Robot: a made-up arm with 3 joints.
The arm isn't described. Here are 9 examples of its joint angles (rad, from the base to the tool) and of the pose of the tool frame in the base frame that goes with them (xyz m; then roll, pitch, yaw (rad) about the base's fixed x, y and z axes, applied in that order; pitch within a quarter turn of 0, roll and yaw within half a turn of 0).
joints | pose
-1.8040 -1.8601 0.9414 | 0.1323 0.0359 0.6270 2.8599 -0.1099 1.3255
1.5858 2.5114 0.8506 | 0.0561 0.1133 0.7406 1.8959 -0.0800 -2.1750
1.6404 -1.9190 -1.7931 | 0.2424 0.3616 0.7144 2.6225 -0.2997 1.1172
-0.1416 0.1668 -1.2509 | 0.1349 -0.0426 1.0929 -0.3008 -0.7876 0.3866
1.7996 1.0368 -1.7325 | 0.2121 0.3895 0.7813 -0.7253 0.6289 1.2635
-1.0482 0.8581 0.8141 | 0.1763 0.0216 0.8304 0.2189 0.2176 1.5814
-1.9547 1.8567 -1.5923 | 0.1643 -0.2581 0.5772 -2.7903 0.0860 -2.0353
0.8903 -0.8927 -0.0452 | 0.2366 0.0677 0.9963 -0.8710 -0.0626 -0.9175
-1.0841 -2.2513 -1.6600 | 0.1159 -0.2587 0.9292 -0.6401 -0.0138 -1.6220
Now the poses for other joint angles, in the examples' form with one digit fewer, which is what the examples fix.
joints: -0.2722 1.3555 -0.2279
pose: 0.139 0.085 1.001 -0.243 0.020 1.626
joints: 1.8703 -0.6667 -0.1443
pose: 0.307 0.227 0.835 -1.863 -0.485 -0.627
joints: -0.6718 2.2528 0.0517
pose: 0.002 -0.002 0.931 -0.730 0.214 2.377
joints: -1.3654 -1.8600 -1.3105
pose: 0.102 -0.303 0.783 -0.118 0.545 -1.369
